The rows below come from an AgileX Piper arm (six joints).
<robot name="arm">
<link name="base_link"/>
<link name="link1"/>
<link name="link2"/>
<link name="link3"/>
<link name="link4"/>
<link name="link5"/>
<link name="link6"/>
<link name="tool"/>
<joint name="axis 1" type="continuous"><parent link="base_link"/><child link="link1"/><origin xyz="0 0 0.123"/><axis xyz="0 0 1"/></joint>
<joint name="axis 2" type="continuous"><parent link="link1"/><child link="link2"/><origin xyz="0 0 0"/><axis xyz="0 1 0"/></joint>
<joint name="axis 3" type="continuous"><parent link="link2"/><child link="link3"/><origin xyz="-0.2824 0 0.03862"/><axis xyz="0 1 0"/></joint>
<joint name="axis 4" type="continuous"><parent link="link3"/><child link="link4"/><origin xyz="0.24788 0 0.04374"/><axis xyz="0.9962 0 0.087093"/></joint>
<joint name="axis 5" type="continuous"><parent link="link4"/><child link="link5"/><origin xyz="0 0 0"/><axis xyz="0 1 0"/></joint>
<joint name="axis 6" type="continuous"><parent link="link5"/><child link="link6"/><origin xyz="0.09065 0 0.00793"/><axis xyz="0.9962 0 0.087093"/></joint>
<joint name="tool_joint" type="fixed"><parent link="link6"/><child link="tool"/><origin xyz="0 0 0" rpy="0 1.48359 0"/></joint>
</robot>
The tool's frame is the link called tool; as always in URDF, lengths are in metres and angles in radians. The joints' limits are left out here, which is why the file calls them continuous.
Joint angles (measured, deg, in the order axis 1, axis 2, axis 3, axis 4, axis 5, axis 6), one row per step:
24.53, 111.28, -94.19, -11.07, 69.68, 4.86
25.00, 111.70, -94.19, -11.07, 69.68, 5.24
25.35, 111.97, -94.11, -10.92, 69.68, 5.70
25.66, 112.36, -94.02, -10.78, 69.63, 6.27
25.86, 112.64, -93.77, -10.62, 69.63, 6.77
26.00, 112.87, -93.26, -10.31, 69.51, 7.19
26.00, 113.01, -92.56, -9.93, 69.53, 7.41
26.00, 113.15, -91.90, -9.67, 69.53, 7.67
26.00, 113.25, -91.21, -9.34, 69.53, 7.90
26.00, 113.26, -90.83, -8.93, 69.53, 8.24
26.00, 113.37, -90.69, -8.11, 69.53, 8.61
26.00, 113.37, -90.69, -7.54, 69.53, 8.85
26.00, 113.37, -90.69, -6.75, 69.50, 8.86
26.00, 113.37, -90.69, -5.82, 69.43, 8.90
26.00, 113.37, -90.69, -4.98, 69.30, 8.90
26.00, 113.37, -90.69, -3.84, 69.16, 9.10
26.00, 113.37, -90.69, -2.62, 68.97, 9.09
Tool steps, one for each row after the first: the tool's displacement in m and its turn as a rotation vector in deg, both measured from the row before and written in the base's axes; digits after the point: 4 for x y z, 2 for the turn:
-0.0004, 0.0034, -0.0029, -0.10, 0.34, 0.10
-0.0007, 0.0026, -0.0023, 0.08, 0.33, -0.13
-0.0003, 0.0025, -0.0032, 0.05, 0.39, -0.27
-0.0006, 0.0015, -0.0032, 0.00, 0.49, -0.33
-0.0011, 0.0011, -0.0040, 0.08, 0.65, -0.33
-0.0015, -0.0001, -0.0042, -0.01, 0.91, -0.32
-0.0014, -0.0002, -0.0040, -0.09, 0.80, -0.33
-0.0016, -0.0002, -0.0038, -0.03, 0.82, -0.32
-0.0011, 0.0001, -0.0018, 0.22, 0.49, -0.46
-0.0007, 0.0010, -0.0015, 0.63, 0.53, -0.61
-0.0004, 0.0007, -0.0001, 0.51, 0.22, -0.41
-0.0005, 0.0011, -0.0001, 0.69, 0.30, -0.25
-0.0005, 0.0013, -0.0001, 0.83, 0.32, -0.31
-0.0004, 0.0012, -0.0001, 0.78, 0.24, -0.24
-0.0006, 0.0016, -0.0001, 1.06, 0.34, -0.54
-0.0006, 0.0017, -0.0001, 1.13, 0.34, -0.35

